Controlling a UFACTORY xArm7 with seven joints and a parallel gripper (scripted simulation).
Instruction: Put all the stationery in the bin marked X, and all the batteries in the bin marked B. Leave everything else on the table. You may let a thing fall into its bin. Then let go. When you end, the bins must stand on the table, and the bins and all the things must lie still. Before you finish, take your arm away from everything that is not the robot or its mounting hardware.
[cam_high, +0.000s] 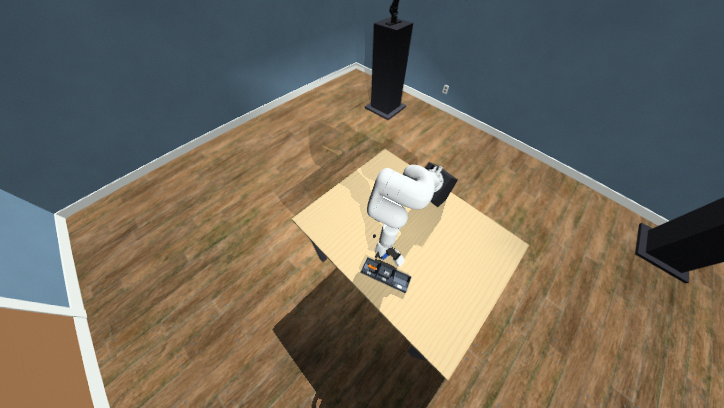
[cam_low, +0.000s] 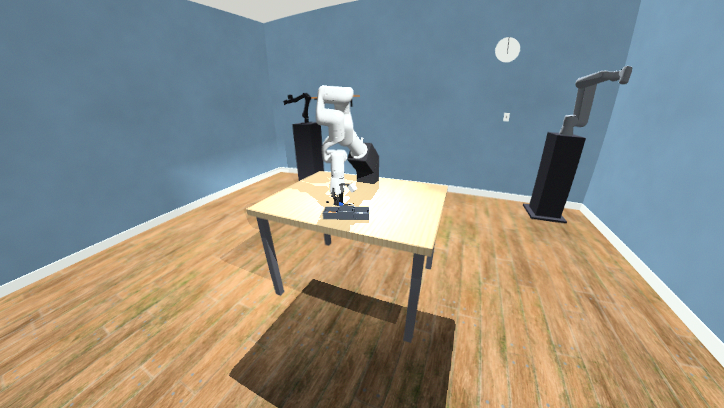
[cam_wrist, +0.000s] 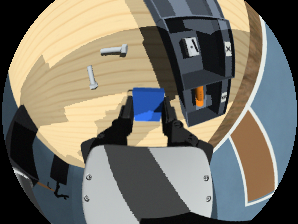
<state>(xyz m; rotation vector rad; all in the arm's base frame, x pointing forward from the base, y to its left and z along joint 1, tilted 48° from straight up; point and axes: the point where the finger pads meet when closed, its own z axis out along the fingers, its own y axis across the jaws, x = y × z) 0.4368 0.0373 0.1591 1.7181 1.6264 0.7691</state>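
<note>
Now: the blue block 2 cm below my hand. The rest, counted from my hand: dark double bin 7 cm ahead, 8 cm to the left, 3 cm below; then pencil sharpener 6 cm ahead, 8 cm to the left, 4 cm below; then orange battery 9 cm ahead, 4 cm below.
</note>
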